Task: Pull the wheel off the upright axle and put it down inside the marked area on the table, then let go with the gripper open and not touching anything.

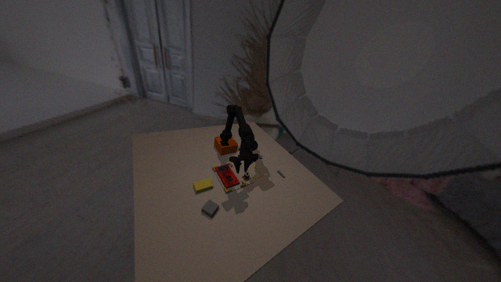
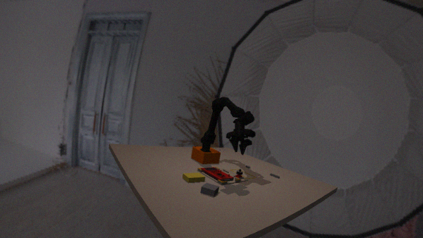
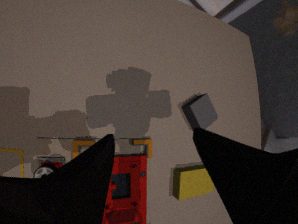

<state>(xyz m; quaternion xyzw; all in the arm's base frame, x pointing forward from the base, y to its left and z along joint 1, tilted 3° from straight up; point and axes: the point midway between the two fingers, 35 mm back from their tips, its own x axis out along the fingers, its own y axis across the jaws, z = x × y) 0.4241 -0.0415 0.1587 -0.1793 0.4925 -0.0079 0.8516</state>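
My gripper tip is 100 mm past the grey wheel, 120 mm to the right of it and 160 mm above it. Also, from my gripper tip: upright axle 100 mm behind, 120 mm to the left, 160 mm below; then yellow block 110 mm behind, 200 mm to the right, 180 mm below; then grey block 60 mm ahead, 200 mm to the right, 180 mm below.
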